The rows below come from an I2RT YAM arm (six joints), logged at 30 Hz.
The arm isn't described. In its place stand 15 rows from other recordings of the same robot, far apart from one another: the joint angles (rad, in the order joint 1, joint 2, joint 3, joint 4, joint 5, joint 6), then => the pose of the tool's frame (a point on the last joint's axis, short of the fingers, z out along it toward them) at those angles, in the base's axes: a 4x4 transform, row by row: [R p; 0 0 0 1], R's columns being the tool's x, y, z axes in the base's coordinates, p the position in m.
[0.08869, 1.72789, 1.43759, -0.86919, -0.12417, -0.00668] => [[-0.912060, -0.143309, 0.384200, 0.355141], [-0.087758, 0.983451, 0.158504, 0.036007], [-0.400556, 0.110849, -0.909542, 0.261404], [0, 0, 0, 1]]
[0.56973, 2.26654, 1.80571, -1.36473, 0.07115, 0.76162] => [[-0.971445, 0.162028, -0.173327, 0.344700], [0.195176, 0.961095, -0.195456, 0.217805], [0.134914, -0.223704, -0.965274, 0.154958], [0, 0, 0, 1]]
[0.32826, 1.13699, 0.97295, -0.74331, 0.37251, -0.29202] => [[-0.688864, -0.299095, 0.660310, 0.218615], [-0.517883, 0.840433, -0.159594, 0.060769], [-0.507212, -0.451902, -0.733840, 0.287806], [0, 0, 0, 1]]
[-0.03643, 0.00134, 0.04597, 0.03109, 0.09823, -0.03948] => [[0.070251, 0.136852, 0.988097, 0.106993], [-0.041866, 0.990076, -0.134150, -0.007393], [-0.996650, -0.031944, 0.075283, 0.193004], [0, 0, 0, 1]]
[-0.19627, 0.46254, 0.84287, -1.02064, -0.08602, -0.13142] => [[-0.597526, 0.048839, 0.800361, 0.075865], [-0.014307, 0.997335, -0.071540, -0.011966], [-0.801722, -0.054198, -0.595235, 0.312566], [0, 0, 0, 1]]
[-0.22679, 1.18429, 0.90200, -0.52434, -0.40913, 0.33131] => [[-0.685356, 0.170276, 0.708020, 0.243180], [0.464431, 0.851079, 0.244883, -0.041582], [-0.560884, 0.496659, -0.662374, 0.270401], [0, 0, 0, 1]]
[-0.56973, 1.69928, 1.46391, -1.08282, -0.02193, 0.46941] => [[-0.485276, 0.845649, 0.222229, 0.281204], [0.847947, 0.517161, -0.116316, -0.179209], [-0.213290, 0.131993, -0.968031, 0.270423], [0, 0, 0, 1]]
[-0.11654, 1.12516, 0.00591, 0.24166, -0.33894, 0.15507] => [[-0.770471, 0.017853, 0.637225, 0.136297], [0.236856, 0.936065, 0.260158, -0.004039], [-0.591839, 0.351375, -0.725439, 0.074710], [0, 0, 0, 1]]
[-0.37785, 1.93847, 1.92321, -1.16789, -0.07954, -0.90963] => [[-0.796604, -0.470494, 0.379548, 0.374842], [-0.530303, 0.845300, -0.065165, -0.145740], [-0.290172, -0.253186, -0.922874, 0.314748], [0, 0, 0, 1]]
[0.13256, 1.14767, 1.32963, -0.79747, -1.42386, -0.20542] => [[-0.393026, -0.919446, -0.012257, 0.199905], [-0.082535, 0.021998, 0.996345, 0.062184], [-0.915816, 0.392601, -0.084532, 0.411828], [0, 0, 0, 1]]
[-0.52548, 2.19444, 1.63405, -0.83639, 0.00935, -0.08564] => [[-0.891921, 0.428286, 0.145083, 0.374041], [0.418319, 0.903325, -0.094936, -0.217276], [-0.171717, -0.023984, -0.984854, 0.140463], [0, 0, 0, 1]]
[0.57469, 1.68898, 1.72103, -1.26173, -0.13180, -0.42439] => [[-0.483750, -0.850392, 0.206928, 0.274984], [-0.799594, 0.525560, 0.290578, 0.183655], [-0.355858, -0.024891, -0.934208, 0.340486], [0, 0, 0, 1]]
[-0.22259, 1.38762, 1.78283, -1.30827, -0.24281, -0.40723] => [[-0.736824, -0.240581, 0.631832, 0.237224], [-0.227401, 0.968285, 0.103504, -0.044917], [-0.636694, -0.067415, -0.768164, 0.436876], [0, 0, 0, 1]]
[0.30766, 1.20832, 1.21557, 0.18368, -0.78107, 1.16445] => [[-0.731203, -0.511527, 0.451312, 0.248228], [0.452133, 0.131987, 0.882131, 0.105173], [-0.510801, 0.849070, 0.134769, 0.440962], [0, 0, 0, 1]]
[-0.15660, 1.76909, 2.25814, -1.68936, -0.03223, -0.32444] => [[-0.918726, -0.156689, 0.362478, 0.296287], [-0.177499, 0.983813, -0.024609, -0.045620], [-0.352755, -0.086949, -0.931667, 0.438246], [0, 0, 0, 1]]
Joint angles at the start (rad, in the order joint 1, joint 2, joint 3, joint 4, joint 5, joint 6):
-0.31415 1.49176 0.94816 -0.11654 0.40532 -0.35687
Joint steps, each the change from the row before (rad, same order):
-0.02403 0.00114 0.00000 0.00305 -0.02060 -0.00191
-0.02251 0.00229 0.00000 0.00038 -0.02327 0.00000
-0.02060 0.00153 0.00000 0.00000 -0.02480 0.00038
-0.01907 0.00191 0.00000 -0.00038 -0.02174 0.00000
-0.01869 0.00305 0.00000 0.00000 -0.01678 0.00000
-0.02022 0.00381 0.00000 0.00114 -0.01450 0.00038
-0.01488 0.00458 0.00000 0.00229 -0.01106 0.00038
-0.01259 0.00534 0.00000 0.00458 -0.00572 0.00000
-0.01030 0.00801 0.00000 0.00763 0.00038 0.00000
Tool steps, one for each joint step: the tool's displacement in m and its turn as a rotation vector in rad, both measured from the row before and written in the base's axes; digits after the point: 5 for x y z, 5 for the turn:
-0.00206 -0.00682 -0.00026 0.01026 -0.00471 -0.00667
-0.00201 -0.00623 -0.00085 0.01404 -0.00308 -0.00411
-0.00197 -0.00554 -0.00065 0.01496 -0.00432 -0.00124
-0.00192 -0.00514 -0.00077 0.01324 -0.00298 -0.00193
-0.00192 -0.00519 -0.00105 0.01072 -0.00133 -0.00549
-0.00215 -0.00574 -0.00116 0.00950 -0.00153 -0.00907
-0.00138 -0.00433 -0.00128 0.00740 -0.00112 -0.00644
-0.00099 -0.00391 -0.00129 0.00353 -0.00090 -0.00811
-0.00037 -0.00364 -0.00183 -0.00004 0.00045 -0.01060

